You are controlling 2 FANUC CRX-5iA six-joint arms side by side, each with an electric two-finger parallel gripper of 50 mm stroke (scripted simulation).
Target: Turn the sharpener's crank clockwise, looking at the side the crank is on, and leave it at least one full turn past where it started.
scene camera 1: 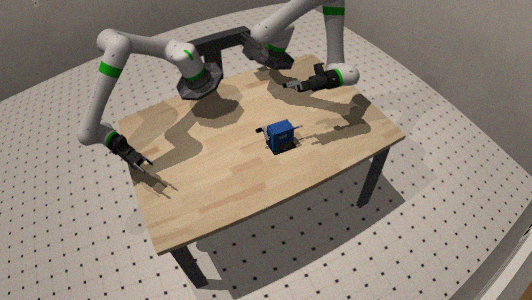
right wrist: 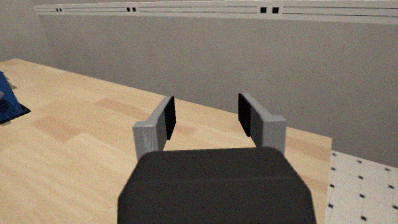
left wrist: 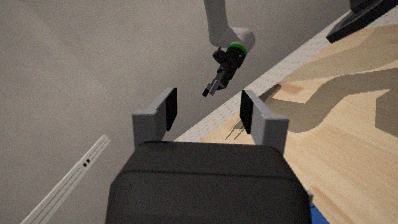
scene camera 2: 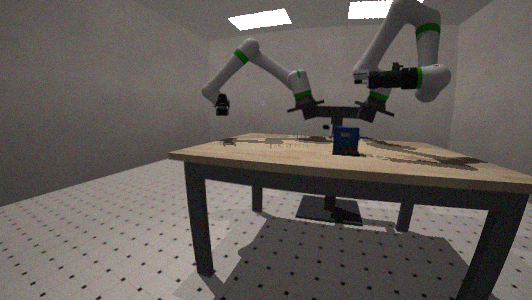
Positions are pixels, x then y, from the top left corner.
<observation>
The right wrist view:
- right gripper: 206,108
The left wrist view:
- left gripper: 208,102
</observation>
